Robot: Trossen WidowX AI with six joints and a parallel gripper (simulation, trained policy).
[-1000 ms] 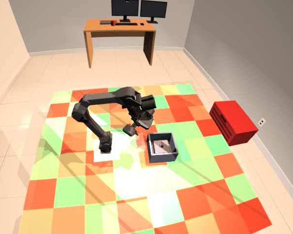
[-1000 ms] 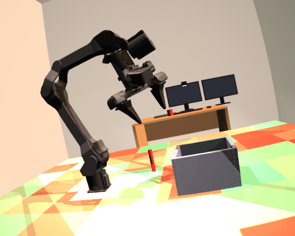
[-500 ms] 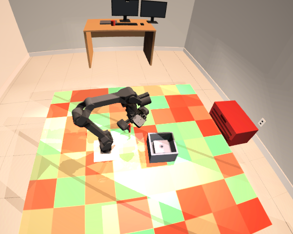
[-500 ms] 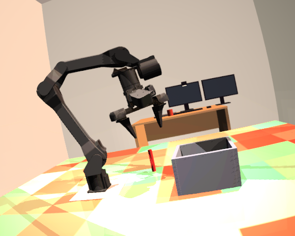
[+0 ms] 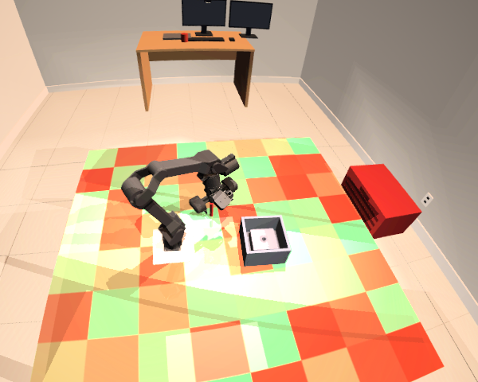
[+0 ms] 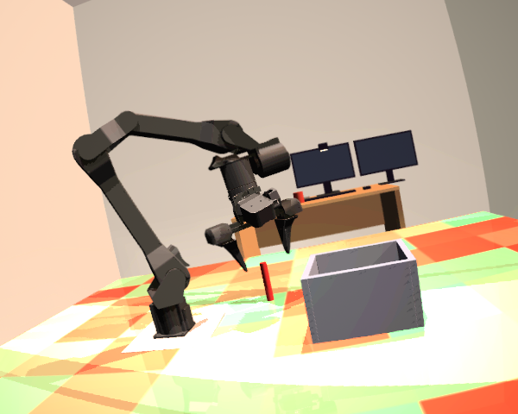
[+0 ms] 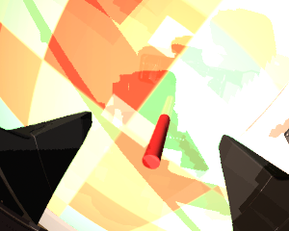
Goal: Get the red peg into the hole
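The red peg lies 20 mm behind my gripper tip, 30 mm to the left of it and 40 mm below it. The rest, counted from my gripper tip: pale plate (170 mm ahead, 140 mm to the right, 40 mm below); box (170 mm ahead, 140 mm to the right, 60 mm below).
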